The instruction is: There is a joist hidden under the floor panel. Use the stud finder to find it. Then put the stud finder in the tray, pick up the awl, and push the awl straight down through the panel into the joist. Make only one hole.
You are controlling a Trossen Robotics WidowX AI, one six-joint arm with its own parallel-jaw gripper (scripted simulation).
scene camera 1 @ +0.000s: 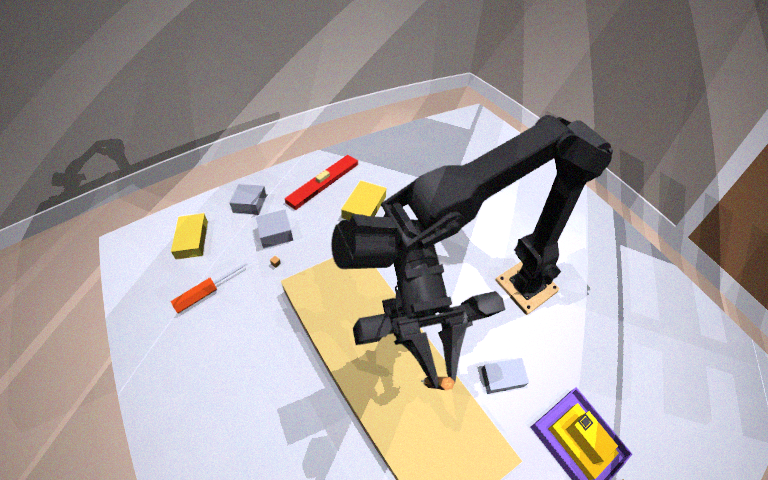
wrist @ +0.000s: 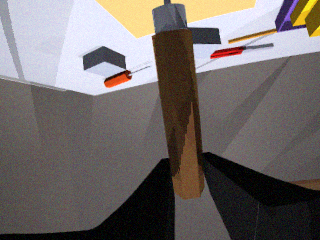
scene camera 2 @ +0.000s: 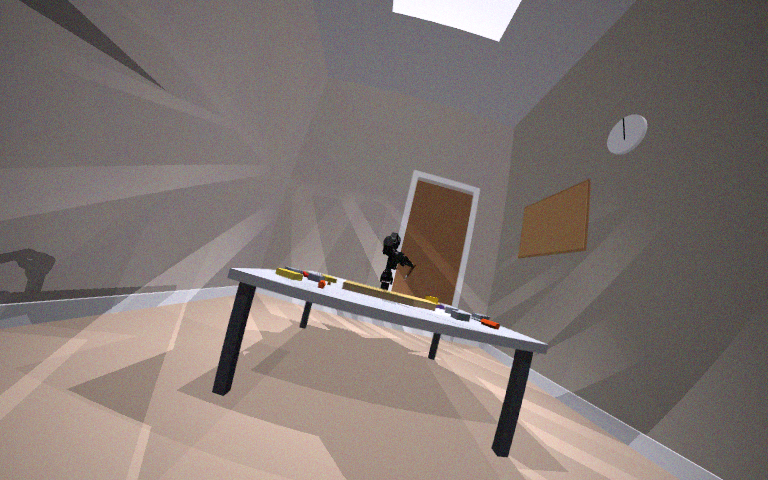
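My gripper (scene camera 1: 444, 386) holds an awl, and the wrist view shows my gripper as well (wrist: 186, 163). There is a grey block (scene camera 1: 506, 375). The grey block is out of frame in the wrist view. I also see a red level (scene camera 1: 303, 194). The red level is out of frame in the wrist view. Then there are an orange screwdriver (scene camera 1: 185, 300), a yellow block (scene camera 1: 188, 241) and another, a yellow block (scene camera 1: 366, 199).
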